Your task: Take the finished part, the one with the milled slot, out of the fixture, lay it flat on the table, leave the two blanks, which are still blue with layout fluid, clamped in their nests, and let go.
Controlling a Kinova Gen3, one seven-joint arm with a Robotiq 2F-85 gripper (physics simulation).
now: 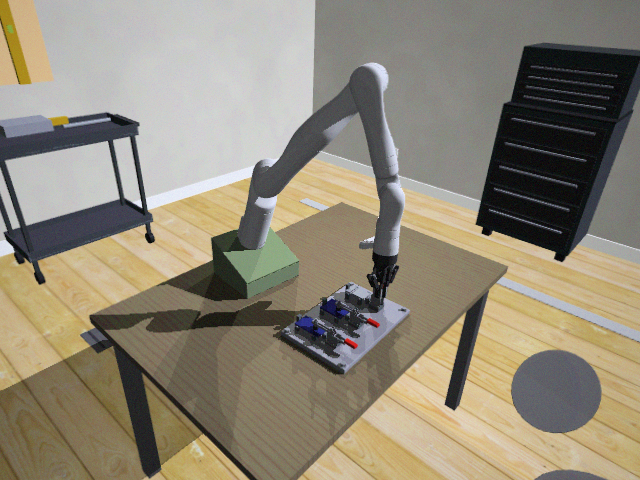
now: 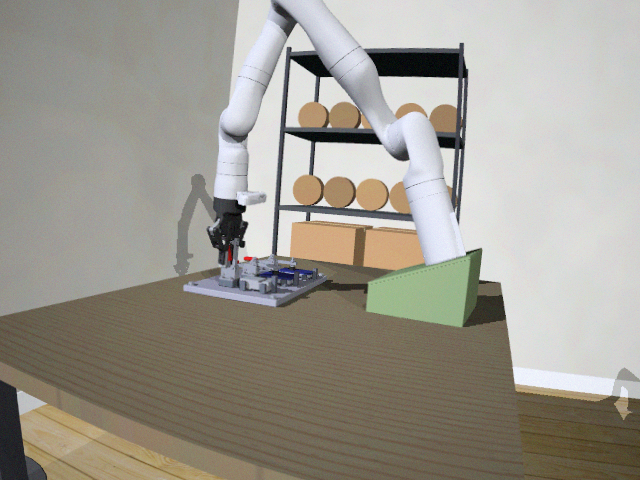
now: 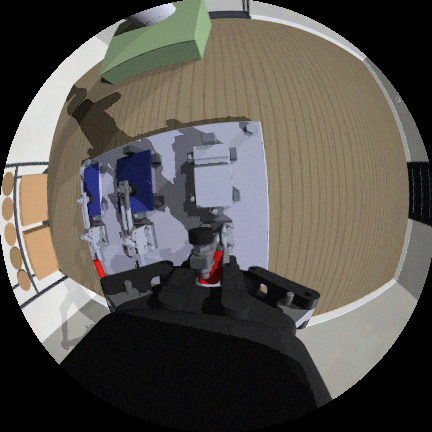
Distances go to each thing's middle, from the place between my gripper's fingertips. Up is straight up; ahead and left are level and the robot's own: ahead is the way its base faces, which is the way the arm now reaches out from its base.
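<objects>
Going by their middles, the black-tipped clamp arm point(image 3: 204, 245) is the nearest to my hand of the things named here; it is 30 mm above my hand and 30 mm behind it. Counted from my hand as well, the finished part point(image 3: 212, 174) is 30 mm below, 10 mm to the left and 90 mm behind, whereas the fixture plate point(image 1: 366, 337) is 50 mm below, 100 mm to the right and 50 mm behind.
</objects>
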